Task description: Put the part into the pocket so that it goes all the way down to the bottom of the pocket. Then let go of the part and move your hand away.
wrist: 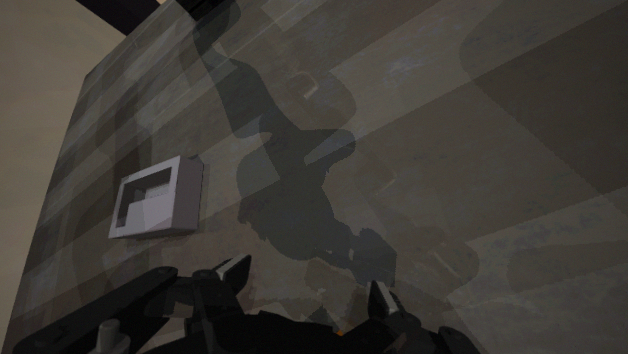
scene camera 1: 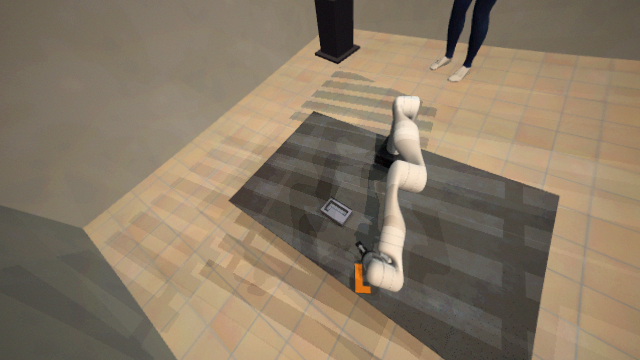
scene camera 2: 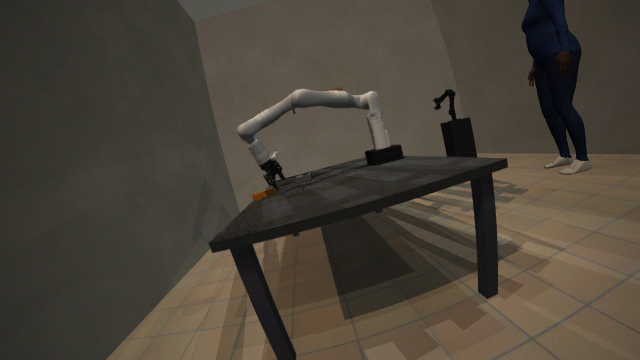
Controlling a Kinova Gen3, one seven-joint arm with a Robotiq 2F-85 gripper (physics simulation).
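Where they show: gripper, between the fingertips: [wrist: 308, 281] [scene camera 2: 281, 184]; arm's base, origin of its link: [scene camera 2: 382, 148].
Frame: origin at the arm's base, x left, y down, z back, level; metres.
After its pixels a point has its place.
An orange L-shaped part [scene camera 1: 358, 284] @(x 0.301, y 0.049, z -0.672 m) [scene camera 2: 263, 194] @(x 0.301, y 0.063, z -0.646 m) lies flat near the table's edge; in the wrist view a tiny bit of the part [wrist: 340, 333] @(x 0.261, y 0.076, z -0.602 m) shows past the gripper's body. The pale grey block with the pocket [scene camera 1: 343, 219] @(x 0.061, y 0.043, z -0.502 m) [scene camera 2: 303, 177] @(x 0.068, y 0.052, z -0.479 m) [wrist: 187, 200] @(x 0.069, y 0.061, z -0.492 m) stands farther in on the table. Its pocket is an L-shaped recess and is empty. My gripper [scene camera 2: 279, 183] @(x 0.249, y 0.040, z -0.560 m) [wrist: 308, 281] @(x 0.249, y 0.040, z -0.560 m) is open with nothing between its fingers. It is low over the table, close beside the part on the side towards the block. In scene camera 1, my wrist hides part of the gripper.
The dark table [scene camera 1: 500, 225] @(x 0.588, y 0.079, z -0.033 m) [scene camera 2: 360, 215] @(x 0.795, y 0.107, z -0.210 m) carries my black base [scene camera 1: 384, 156] @(x -0.009, y 0.001, z -0.084 m) [scene camera 2: 384, 154] @(x 0.098, y 0.032, z -0.011 m) at its far side. Off the table stand a black pedestal [scene camera 1: 336, 30] [scene camera 2: 459, 137] and a person in blue [scene camera 1: 477, 35] [scene camera 2: 550, 65].
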